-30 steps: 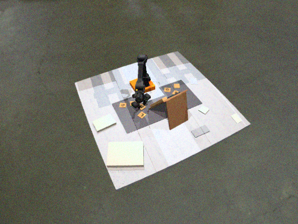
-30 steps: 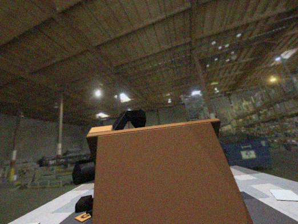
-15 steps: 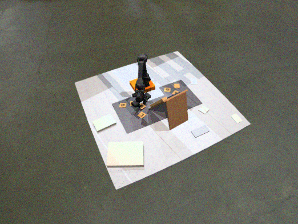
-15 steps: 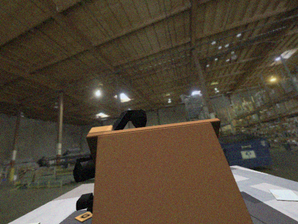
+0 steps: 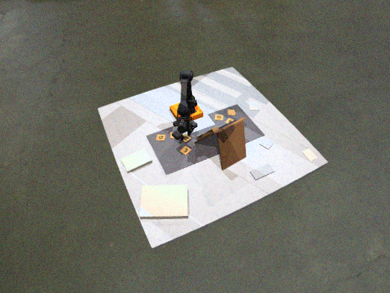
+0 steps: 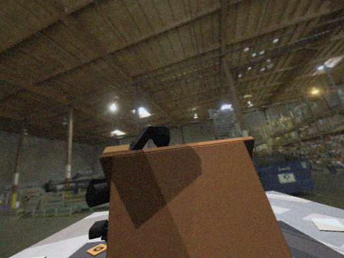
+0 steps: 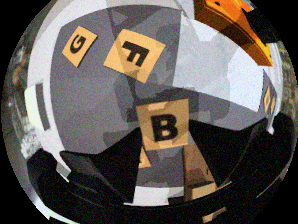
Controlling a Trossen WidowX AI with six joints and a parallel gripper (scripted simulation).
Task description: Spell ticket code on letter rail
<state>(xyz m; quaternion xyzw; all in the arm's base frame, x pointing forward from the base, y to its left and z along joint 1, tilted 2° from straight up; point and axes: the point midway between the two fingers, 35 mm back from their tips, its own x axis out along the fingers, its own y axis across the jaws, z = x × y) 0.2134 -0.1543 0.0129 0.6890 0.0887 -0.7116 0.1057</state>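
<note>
Right now my gripper tip is 10 mm past the dark mat, 140 mm to the right of it and 20 mm above it. Also, from my gripper tip: grey plate: 480 mm ahead, 310 mm to the left, 20 mm below; white ticket: 90 mm ahead, 200 mm to the left, 60 mm above.
</note>
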